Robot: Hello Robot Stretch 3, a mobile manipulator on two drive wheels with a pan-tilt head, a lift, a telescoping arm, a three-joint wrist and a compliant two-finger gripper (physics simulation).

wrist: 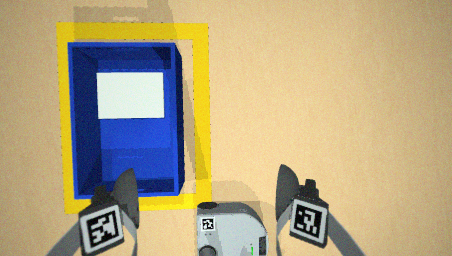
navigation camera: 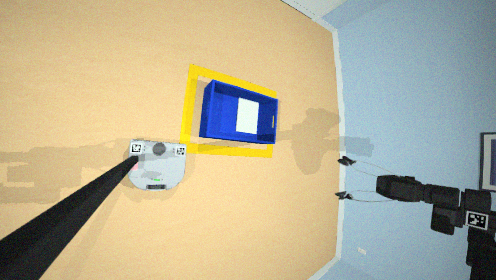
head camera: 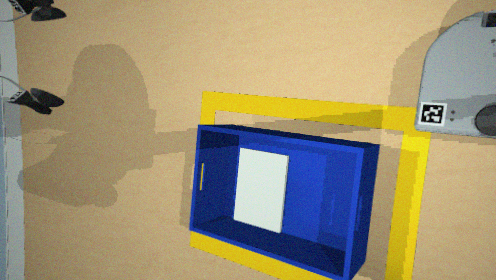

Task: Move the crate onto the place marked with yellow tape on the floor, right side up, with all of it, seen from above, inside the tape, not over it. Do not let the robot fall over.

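Seen in the pictures: gripper, fingertip midpoint: (wrist: pixel 209 185) (navigation camera: pixel 336 176) (head camera: pixel 62 59); robot's base at its link origin: (wrist: pixel 208 235) (navigation camera: pixel 159 148) (head camera: pixel 491 119).
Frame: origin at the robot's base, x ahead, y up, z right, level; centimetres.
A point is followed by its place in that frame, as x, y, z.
The blue crate (head camera: pixel 305 195) @[33.1, 1.8, 51.1] (navigation camera: pixel 225 112) @[34.1, 1.9, 48.1] (wrist: pixel 137 135) @[32.3, 1.9, 51.0] stands on the floor, open side up, with a white slab (head camera: pixel 261 190) @[34.6, 3.5, 68.7] (navigation camera: pixel 247 116) @[34.0, 3.4, 69.0] (wrist: pixel 131 95) @[33.9, 3.5, 69.7] lying inside. Yellow tape (head camera: pixel 300 109) @[1.8, 0.1, 57.4] (navigation camera: pixel 188 105) @[34.5, 0.1, 17.5] (wrist: pixel 201 100) @[1.8, 0.1, 67.1] surrounds it. In the wrist view, tape shows along all four sides; the gap is wider on the right, while the rim lies close to the left and lower strips. In the head and navigation views, the crate hides part of the tape. My gripper (head camera: pixel 48 56) @[-2.2, 96.2, 52.8] (navigation camera: pixel 345 178) @[-2.2, 96.2, 52.8] (wrist: pixel 209 185) @[-2.2, 96.2, 52.8] is open and empty, raised above the floor and apart from the crate.
My base (head camera: pixel 455 75) @[-10.4, 16.0, 9.3] (navigation camera: pixel 162 167) @[-11.1, 16.0, 2.7] (wrist: pixel 235 220) @[-12.0, 16.0, 14.0] stands by one tape corner. The dark mast (navigation camera: pixel 65 220) @[-5.1, 100.1, -11.7] crosses the lower left of the navigation view. A blue wall (navigation camera: pixel 400 100) @[76.5, 80.7, 235.7] with a pale baseboard (navigation camera: pixel 342 100) @[89.3, 7.5, 232.8] rises beyond the crate's slotted end.
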